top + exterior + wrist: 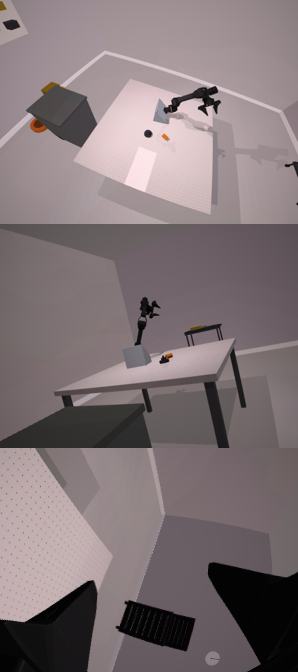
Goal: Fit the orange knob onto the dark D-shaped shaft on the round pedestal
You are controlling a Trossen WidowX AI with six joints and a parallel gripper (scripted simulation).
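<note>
Right now my gripper tip is 10 cm short of the orange knob, 27 cm to the left of it and 44 cm above it. The rest, counted from my gripper tip: dark round pedestal (14 cm ahead, 46 cm to the right, 43 cm below).
</note>
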